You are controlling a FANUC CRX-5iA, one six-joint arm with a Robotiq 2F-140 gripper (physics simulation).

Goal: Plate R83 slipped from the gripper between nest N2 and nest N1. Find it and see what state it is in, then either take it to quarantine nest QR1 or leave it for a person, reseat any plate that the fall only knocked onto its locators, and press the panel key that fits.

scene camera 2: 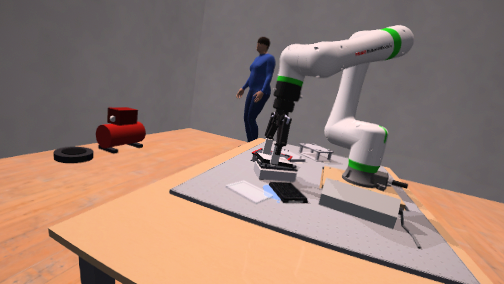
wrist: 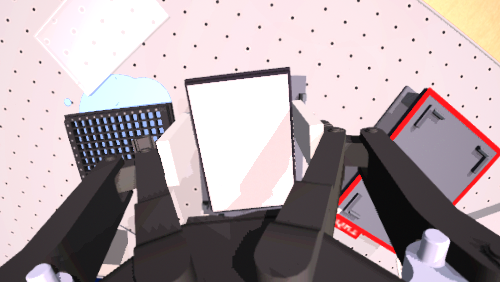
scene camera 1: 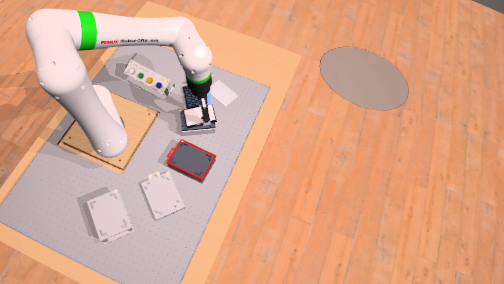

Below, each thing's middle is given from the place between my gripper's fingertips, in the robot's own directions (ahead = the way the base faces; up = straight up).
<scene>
Now: the white-lidded well plate [wrist: 243,123] 10 mm behind my hand and 20 mm to the right of it. The rest, counted from my hand: clear lid [wrist: 90,48] (30 mm behind, 180 mm to the left, 60 mm below); grey device [wrist: 206,209] (20 mm behind, 30 mm to the right, 40 mm below).
</scene>
